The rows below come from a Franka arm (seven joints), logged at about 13 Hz.
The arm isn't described. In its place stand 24 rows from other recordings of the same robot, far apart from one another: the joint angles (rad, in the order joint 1, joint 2, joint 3, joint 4, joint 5, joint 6, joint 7), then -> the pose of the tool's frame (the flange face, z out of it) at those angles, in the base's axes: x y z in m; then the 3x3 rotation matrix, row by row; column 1 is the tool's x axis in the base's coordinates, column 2 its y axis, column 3 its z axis.
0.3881, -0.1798, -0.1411, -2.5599, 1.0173, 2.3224, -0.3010 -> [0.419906, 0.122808, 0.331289], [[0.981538, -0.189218, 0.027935], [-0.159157, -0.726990, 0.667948], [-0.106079, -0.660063, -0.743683]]
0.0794, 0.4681, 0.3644, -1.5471, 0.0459, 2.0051, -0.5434 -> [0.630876, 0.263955, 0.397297], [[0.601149, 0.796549, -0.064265], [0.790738, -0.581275, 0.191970], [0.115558, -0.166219, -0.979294]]
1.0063, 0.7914, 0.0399, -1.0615, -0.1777, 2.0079, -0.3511 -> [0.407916, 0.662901, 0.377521], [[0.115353, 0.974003, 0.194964], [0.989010, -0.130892, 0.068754], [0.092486, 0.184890, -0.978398]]
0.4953, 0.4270, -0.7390, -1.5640, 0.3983, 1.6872, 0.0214 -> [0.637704, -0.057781, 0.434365], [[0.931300, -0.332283, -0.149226], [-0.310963, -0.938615, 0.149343], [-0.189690, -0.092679, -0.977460]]
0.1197, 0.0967, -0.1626, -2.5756, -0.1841, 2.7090, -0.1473 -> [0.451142, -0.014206, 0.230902], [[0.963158, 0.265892, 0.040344], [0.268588, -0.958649, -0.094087], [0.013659, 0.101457, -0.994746]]
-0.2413, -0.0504, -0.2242, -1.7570, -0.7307, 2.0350, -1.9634 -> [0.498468, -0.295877, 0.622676], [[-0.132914, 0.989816, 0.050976], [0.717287, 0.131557, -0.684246], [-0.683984, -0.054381, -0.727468]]
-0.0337, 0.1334, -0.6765, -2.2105, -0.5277, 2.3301, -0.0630 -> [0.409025, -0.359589, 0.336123], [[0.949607, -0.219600, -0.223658], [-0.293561, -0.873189, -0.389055], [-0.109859, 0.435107, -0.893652]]
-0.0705, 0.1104, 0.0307, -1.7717, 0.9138, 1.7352, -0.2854 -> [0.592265, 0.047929, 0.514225], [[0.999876, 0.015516, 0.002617], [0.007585, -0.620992, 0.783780], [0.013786, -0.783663, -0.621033]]
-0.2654, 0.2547, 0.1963, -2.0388, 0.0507, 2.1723, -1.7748 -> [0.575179, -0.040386, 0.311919], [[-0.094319, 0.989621, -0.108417], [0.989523, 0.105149, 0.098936], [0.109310, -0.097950, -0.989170]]
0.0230, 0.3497, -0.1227, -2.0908, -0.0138, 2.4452, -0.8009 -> [0.582413, -0.057183, 0.256297], [[0.752330, 0.658782, 0.002456], [0.658014, -0.751262, -0.051220], [-0.031897, 0.040150, -0.998684]]
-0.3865, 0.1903, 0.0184, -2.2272, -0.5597, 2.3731, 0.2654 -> [0.503007, -0.200331, 0.285007], [[0.975321, -0.197348, -0.099006], [-0.219868, -0.909080, -0.353882], [-0.020166, 0.366916, -0.930035]]
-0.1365, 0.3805, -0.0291, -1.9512, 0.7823, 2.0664, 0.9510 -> [0.594242, -0.061329, 0.275079], [[-0.018660, -0.999714, 0.014973], [-0.786258, 0.023923, 0.617435], [-0.617616, -0.000251, -0.786479]]
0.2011, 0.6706, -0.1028, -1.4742, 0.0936, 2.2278, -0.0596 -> [0.719726, 0.087437, 0.292609], [[0.987971, 0.128889, 0.085451], [0.127554, -0.991611, 0.020922], [0.087431, -0.009770, -0.996123]]
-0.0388, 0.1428, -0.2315, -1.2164, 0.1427, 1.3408, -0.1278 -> [0.556597, -0.122454, 0.689359], [[0.994071, -0.108077, 0.011932], [-0.108733, -0.988326, 0.106714], [0.000260, -0.107379, -0.994218]]
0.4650, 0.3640, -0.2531, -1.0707, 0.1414, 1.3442, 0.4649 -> [0.607356, 0.185538, 0.623506], [[0.972851, -0.213169, -0.090114], [-0.211369, -0.976971, 0.029172], [-0.094257, -0.009333, -0.995504]]
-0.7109, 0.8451, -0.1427, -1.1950, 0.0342, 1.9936, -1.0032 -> [0.519173, -0.547057, 0.273909], [[0.980235, 0.179681, -0.082792], [0.178425, -0.983699, -0.022387], [-0.085465, 0.007172, -0.996315]]
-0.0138, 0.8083, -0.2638, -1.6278, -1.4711, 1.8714, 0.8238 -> [0.635740, -0.234661, 0.188685], [[0.997365, 0.007110, -0.072195], [-0.071106, -0.101369, -0.992305], [-0.014374, 0.994823, -0.100596]]
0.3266, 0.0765, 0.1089, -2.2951, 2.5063, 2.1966, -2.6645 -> [0.486859, 0.249234, 0.347452], [[0.024288, 0.805724, 0.591792], [-0.064933, -0.589446, 0.805194], [0.997594, -0.057983, 0.038001]]
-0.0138, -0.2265, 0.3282, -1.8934, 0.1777, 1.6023, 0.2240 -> [0.449990, 0.181098, 0.586254], [[0.992701, 0.063044, -0.102809], [0.071207, -0.994425, 0.077769], [-0.097333, -0.084522, -0.991656]]
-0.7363, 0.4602, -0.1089, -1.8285, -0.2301, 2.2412, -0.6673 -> [0.424051, -0.481053, 0.280441], [[0.982032, -0.007368, -0.188571], [-0.032103, -0.991195, -0.128459], [-0.185964, 0.132205, -0.973622]]
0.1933, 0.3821, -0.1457, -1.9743, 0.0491, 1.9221, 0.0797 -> [0.558494, 0.031371, 0.250142], [[0.908147, -0.049088, -0.415763], [-0.066398, -0.997420, -0.027270], [-0.413352, 0.052371, -0.909064]]
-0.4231, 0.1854, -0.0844, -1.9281, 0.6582, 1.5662, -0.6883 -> [0.506103, -0.204487, 0.382076], [[0.996850, -0.039061, -0.069029], [0.023288, -0.687812, 0.725515], [-0.075818, -0.724837, -0.684735]]
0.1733, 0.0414, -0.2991, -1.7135, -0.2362, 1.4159, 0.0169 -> [0.528364, -0.092403, 0.530515], [[0.930545, -0.095048, -0.353626], [-0.174362, -0.964227, -0.199658], [-0.321999, 0.247450, -0.913830]]
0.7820, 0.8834, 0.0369, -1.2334, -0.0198, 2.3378, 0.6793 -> [0.536913, 0.561568, 0.256026], [[0.979093, 0.145294, 0.142361], [0.120799, -0.978399, 0.167760], [0.163661, -0.147055, -0.975495]]
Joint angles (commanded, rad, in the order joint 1, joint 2, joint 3, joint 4, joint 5, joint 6, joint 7), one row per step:
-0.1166, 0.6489, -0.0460, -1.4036, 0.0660, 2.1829, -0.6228
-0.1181, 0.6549, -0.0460, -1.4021, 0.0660, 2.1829, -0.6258
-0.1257, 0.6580, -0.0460, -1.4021, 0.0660, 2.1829, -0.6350
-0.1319, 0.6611, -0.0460, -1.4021, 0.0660, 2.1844, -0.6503
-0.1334, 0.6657, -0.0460, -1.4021, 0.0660, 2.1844, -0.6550
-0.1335, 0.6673, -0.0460, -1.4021, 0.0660, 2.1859, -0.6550
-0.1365, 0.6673, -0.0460, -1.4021, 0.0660, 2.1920, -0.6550
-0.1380, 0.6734, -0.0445, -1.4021, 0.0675, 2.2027, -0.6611
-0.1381, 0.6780, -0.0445, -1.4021, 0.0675, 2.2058, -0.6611
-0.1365, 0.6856, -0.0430, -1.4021, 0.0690, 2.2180, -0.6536
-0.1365, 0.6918, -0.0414, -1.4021, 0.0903, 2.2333, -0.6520
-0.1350, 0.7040, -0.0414, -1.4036, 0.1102, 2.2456, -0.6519
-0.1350, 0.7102, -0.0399, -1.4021, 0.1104, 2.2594, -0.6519
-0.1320, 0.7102, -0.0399, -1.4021, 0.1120, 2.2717, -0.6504
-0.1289, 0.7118, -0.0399, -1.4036, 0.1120, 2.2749, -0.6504
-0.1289, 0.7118, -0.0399, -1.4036, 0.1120, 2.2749, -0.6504
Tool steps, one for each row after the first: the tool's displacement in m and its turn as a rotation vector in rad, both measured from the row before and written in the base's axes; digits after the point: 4 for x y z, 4 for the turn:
0.0001, -0.0011, -0.0037, 0.0001, 0.0045, 0.0015
-0.0009, -0.0055, -0.0023, -0.0008, 0.0030, 0.0015
-0.0006, -0.0045, -0.0021, -0.0018, 0.0015, 0.0089
-0.0002, -0.0011, -0.0034, 0.0000, 0.0045, 0.0032
0.0001, -0.0001, -0.0010, -0.0001, 0.0001, -0.0001
0.0002, -0.0023, 0.0006, -0.0012, -0.0060, -0.0032
0.0009, -0.0004, -0.0034, 0.0001, -0.0048, 0.0047
0.0002, -0.0001, -0.0031, 0.0000, 0.0015, -0.0002
0.0013, 0.0018, -0.0044, 0.0018, -0.0047, -0.0058
0.0016, 0.0012, -0.0030, 0.0171, -0.0123, -0.0116
0.0008, 0.0014, -0.0085, 0.0161, -0.0015, -0.0094
0.0015, 0.0005, -0.0025, -0.0013, -0.0089, 0.0001
0.0015, 0.0019, 0.0013, -0.0011, -0.0122, -0.0002
0.0003, 0.0022, -0.0016, -0.0002, 0.0000, 0.0028
0.0000, 0.0000, 0.0000, 0.0000, 0.0000, 0.0000

